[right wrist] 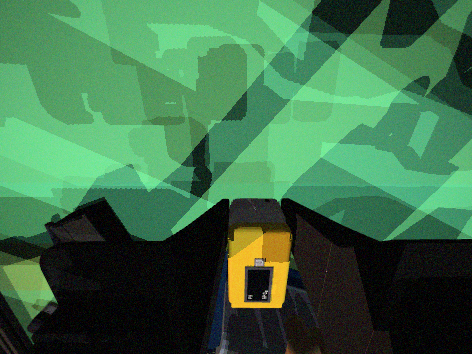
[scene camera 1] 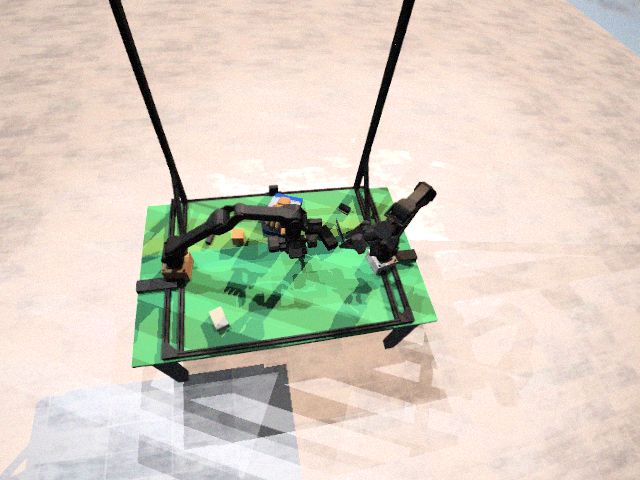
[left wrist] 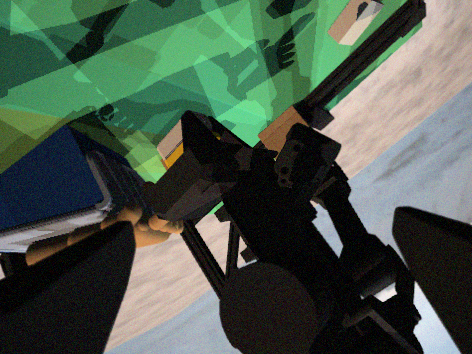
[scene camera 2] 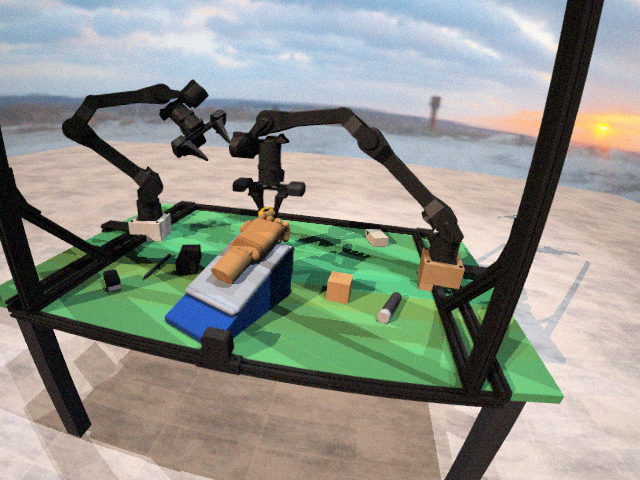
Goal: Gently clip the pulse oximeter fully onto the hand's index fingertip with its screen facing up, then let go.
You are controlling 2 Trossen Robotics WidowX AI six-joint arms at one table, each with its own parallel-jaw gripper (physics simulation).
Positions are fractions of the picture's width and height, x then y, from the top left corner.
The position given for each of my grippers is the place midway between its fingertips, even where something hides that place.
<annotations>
my left gripper: scene camera 1 0.54, 0.51; left wrist 0.56, 0.64; scene camera 2 0.34, 0.32; not seen in the right wrist view (out of frame)
my right gripper: right wrist 0.54, 0.58; scene camera 1 0.46, 0.53; left wrist 0.42, 0.33; scene camera 2 0.42, 0.45
</annotations>
